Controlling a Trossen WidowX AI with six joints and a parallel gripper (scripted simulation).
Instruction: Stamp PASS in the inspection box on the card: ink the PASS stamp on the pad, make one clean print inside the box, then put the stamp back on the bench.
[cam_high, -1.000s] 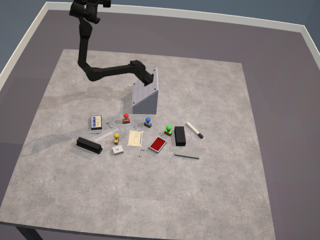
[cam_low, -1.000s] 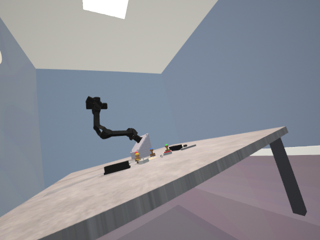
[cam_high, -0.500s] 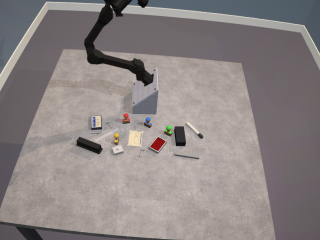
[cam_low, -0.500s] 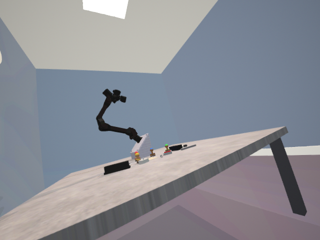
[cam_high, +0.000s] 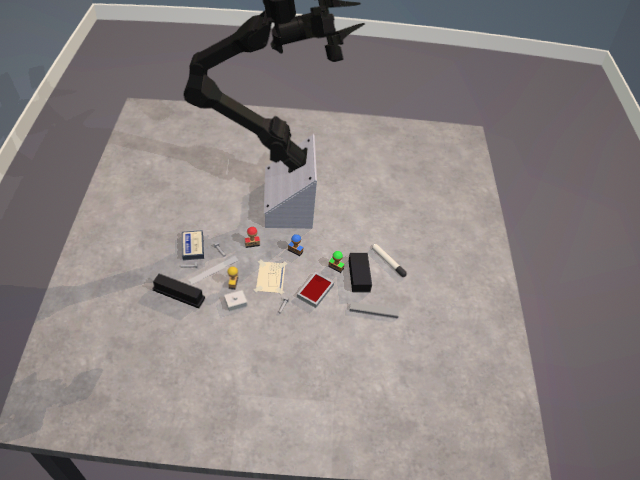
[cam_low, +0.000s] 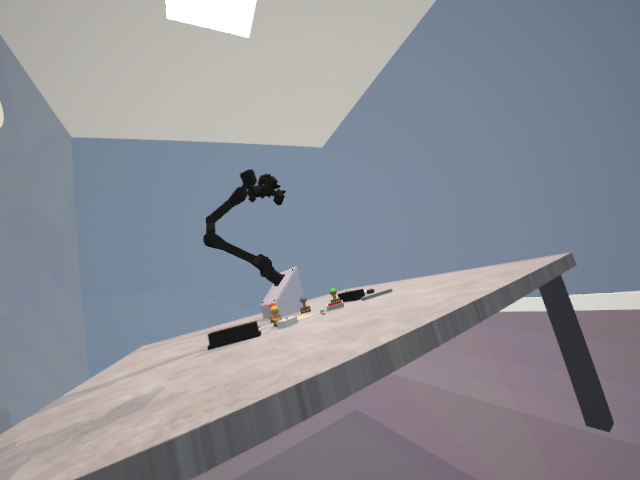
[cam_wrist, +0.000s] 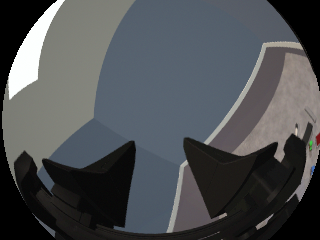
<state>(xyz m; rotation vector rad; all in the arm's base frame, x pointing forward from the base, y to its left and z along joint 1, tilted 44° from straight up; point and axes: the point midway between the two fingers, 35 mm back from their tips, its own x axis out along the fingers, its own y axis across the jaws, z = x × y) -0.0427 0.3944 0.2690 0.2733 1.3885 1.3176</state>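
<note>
Right now my gripper tip is 61 cm above the green-knobbed stamp, 26 cm short of it and 1 cm to the right of it. From my gripper tip the other things lie so: blue-knobbed stamp 61 cm below, 22 cm ahead, 11 cm to the right; then black box 61 cm below, 28 cm ahead, 7 cm to the left; then red-knobbed stamp 61 cm below, 24 cm to the right, 21 cm ahead.
</note>
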